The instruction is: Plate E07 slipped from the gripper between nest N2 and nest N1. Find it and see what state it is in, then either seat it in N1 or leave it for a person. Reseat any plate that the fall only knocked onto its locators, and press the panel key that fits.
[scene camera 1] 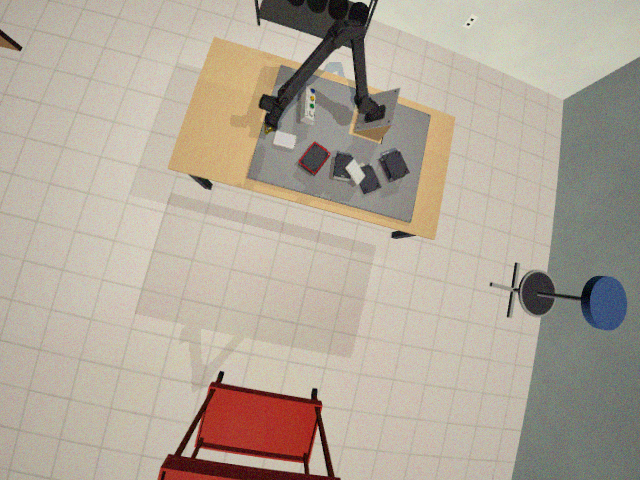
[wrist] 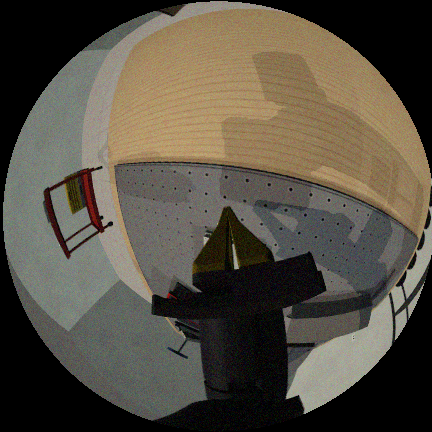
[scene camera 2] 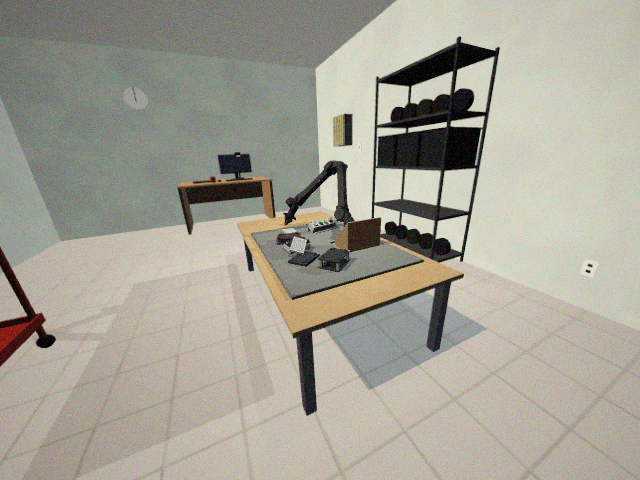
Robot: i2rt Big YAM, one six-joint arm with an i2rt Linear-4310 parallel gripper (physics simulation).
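Where they show: gripper, fingertip midpoint: (scene camera 1: 265,133) (wrist: 227,210) (scene camera 2: 284,225); arm's base at its link origin: (scene camera 1: 375,114) (scene camera 2: 352,230).
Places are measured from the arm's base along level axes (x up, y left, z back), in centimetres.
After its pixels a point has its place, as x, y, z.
Observation:
My gripper (scene camera 1: 267,132) @(-7.0, -61.7, -25.7) (scene camera 2: 286,222) @(-7.0, -61.7, -25.7) (wrist: 227,210) @(-7.0, -61.7, -25.7) is shut with nothing between its yellow fingers, above the grey mat's left part in the overhead view. A flat white piece (scene camera 1: 284,139) @(-8.7, -50.4, -25.6) (scene camera 2: 289,230) @(-8.7, -50.8, -25.7) lies beside it. A red-rimmed dark nest (scene camera 1: 314,158) @(-6.1, -30.6, -34.0) is right of that. A white plate (scene camera 1: 355,171) @(-3.5, -5.3, -36.8) (scene camera 2: 298,244) @(-3.8, -4.6, -36.6) is tilted, between a dark nest (scene camera 1: 341,165) @(-4.7, -14.1, -34.8) and a flat dark piece (scene camera 1: 369,179) @(-8.7, 5.5, -37.3) (scene camera 2: 303,258) @(-8.7, 6.1, -38.3). Another dark unit (scene camera 1: 394,164) @(-4.3, 18.3, -25.8) (scene camera 2: 334,258) @(-3.4, 25.9, -29.2) stands raised at the right. The key panel (scene camera 1: 309,105) @(-3.1, -38.9, -3.2) (scene camera 2: 322,225) @(-3.7, -38.0, -3.0) has coloured keys. Plate and nest labels are unreadable.
An upright board (scene camera 1: 391,105) @(6.5, 6.7, 3.9) (scene camera 2: 363,234) @(-0.9, 9.1, 2.1) stands by the arm's base at the mat's back right. The grey mat (scene camera 1: 392,201) @(-10.2, 23.3, -47.1) (scene camera 2: 377,266) @(-10.1, 34.2, -7.6) lies on a wooden table (scene camera 1: 217,103) @(-11.5, -94.8, -11.6) (scene camera 2: 361,302) @(-11.4, 54.6, -33.5). A black shelf rack (scene camera 2: 434,65) stands behind the table.

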